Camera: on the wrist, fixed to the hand. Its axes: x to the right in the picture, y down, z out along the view.
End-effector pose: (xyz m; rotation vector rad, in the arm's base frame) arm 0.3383 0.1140 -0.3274 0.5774 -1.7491 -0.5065
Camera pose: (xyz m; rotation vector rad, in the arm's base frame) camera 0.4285 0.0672 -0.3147 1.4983 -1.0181 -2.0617
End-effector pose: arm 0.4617 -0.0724 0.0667 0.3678 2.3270 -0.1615
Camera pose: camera 0.3740 -0.0852 0.1180 -1.6037 1.7560 -0.3405
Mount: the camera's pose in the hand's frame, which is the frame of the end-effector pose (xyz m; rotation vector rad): 0.0195 -0.0397 -0.0924 -0.4751 -0.2887 -1.5573
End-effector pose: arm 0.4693 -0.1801 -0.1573 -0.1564 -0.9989 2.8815
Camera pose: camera 0.4635 -0.0903 -0.2062 0.6952 -1.0573 1.2492
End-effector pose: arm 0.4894 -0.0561 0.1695 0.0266 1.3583 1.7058
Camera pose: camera 0.4547 -0.1147 0.0930 -0.8040 0.3676 0.5547
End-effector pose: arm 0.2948 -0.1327 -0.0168 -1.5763 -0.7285 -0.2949
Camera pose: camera 0.3067 -0.2167 0.0406 -1.1391 -2.1453 -1.4537
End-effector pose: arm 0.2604 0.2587 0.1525 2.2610 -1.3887 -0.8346
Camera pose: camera 0.3540 0.2590 0.1942 2.4968 0.8080 -1.6431
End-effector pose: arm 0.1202 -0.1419 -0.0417 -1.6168 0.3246 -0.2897
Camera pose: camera 0.1048 -0.2322 0.0042 -2.0443 -1.2600 -1.1779
